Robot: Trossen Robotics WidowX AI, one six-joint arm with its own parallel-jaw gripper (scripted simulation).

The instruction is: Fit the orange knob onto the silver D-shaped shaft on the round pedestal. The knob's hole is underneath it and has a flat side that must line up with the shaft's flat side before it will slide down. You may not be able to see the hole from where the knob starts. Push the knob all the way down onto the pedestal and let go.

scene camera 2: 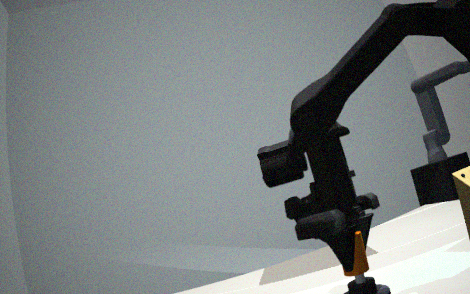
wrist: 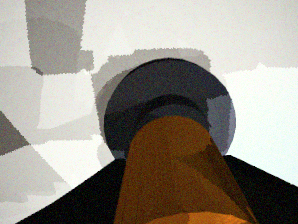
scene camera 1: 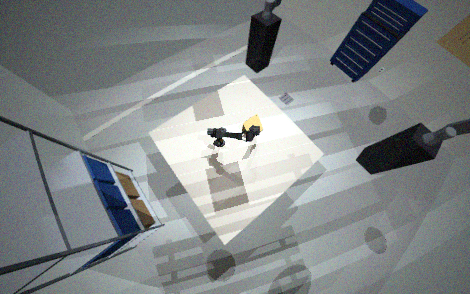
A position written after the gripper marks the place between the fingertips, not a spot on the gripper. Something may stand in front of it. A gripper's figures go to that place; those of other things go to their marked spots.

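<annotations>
An orange knob (wrist: 173, 163) sits 7 cm from the lens, while the gripper (wrist: 173, 167) is 10 cm from the lens.
</annotations>
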